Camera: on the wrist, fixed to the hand. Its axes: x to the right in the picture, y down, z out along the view.
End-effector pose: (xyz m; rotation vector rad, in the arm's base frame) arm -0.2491 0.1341 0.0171 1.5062 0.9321 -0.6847
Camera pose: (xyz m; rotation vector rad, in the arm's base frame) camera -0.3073 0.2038 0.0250 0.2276 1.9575 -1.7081
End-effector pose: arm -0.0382 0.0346 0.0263 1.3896 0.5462 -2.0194
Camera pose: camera -0.0132 0.1221 0.0214 -0.3558 -1.5059 2.0425
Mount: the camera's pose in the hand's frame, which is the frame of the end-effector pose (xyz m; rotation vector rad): -0.0242 -0.0460 -0.0749 -0.1821 -0.1493 -1.6237
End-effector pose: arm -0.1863 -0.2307 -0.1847 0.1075 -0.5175 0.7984
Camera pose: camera -0.1377 -0.2576 -0.2570 0.3533 -0.4654 -0.8449
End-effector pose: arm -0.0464 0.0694 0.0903 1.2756 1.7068 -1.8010
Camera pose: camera -0.0416 0.1406 0.1470 0.5013 -2.0990 1.4626
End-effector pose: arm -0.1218 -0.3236 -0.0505 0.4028 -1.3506 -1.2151
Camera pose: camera -0.0701 -0.3517 -0.1202 1.4299 -0.8416 -2.6587
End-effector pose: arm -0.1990 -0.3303 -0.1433 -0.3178 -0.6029 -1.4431
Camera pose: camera -0.2300 -0.3570 -0.2248 0.0038 0.8723 2.9722
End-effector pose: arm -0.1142 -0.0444 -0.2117 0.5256 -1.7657 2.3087
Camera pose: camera -0.0878 0.0416 -0.1971 1.3800 -0.8039 0.9327
